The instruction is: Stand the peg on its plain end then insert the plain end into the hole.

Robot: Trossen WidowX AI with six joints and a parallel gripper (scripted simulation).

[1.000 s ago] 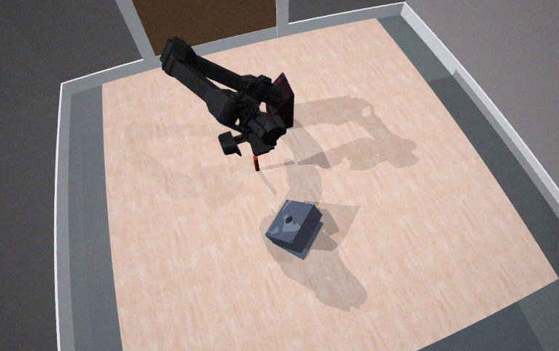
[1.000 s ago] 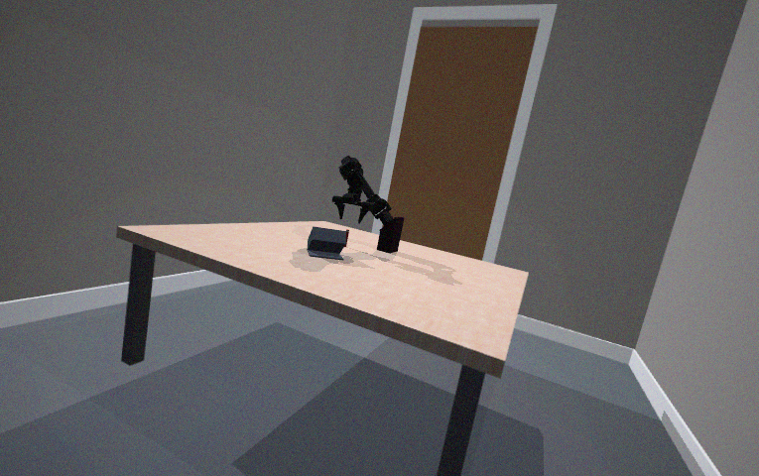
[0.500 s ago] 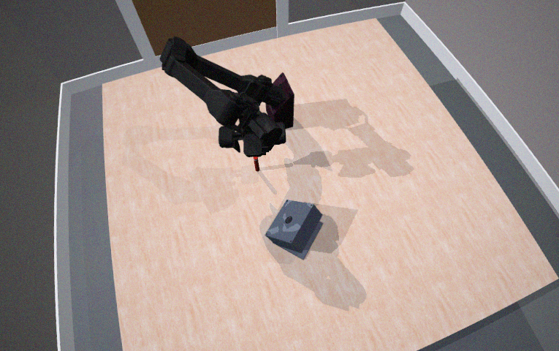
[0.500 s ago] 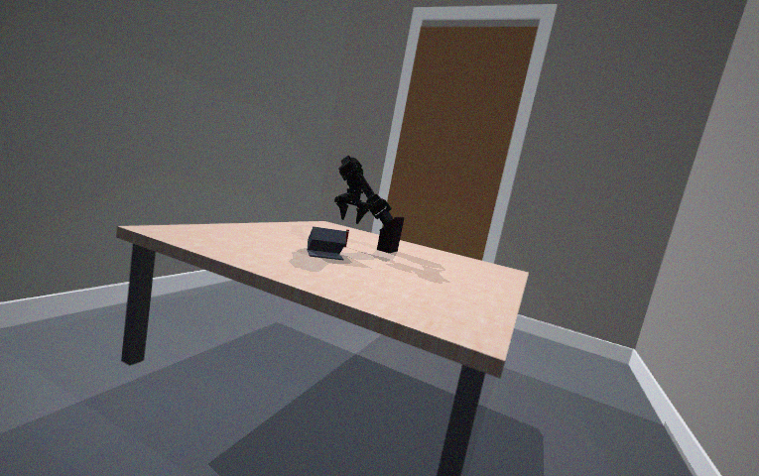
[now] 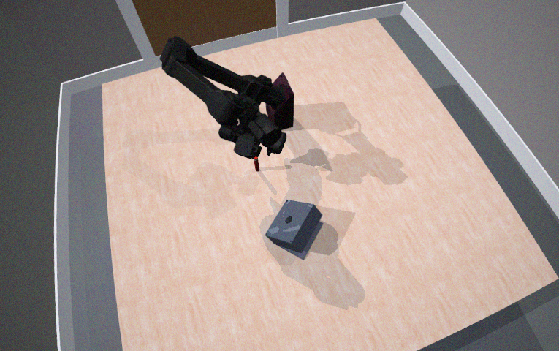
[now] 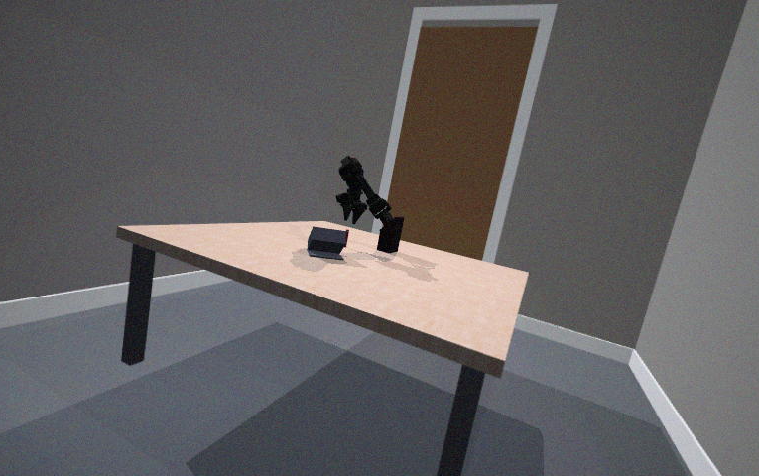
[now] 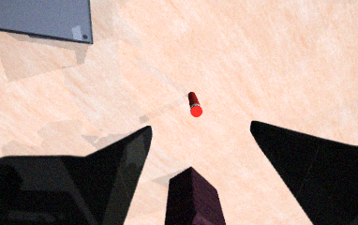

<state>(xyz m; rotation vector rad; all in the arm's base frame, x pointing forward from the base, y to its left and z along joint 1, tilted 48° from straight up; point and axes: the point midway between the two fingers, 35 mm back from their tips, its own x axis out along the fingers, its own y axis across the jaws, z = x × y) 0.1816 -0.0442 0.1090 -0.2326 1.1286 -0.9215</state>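
The red peg is 60 mm below my gripper tip. The rest, counted from my gripper tip: sloped panel (240 mm ahead, 70 mm to the left, 60 mm below).
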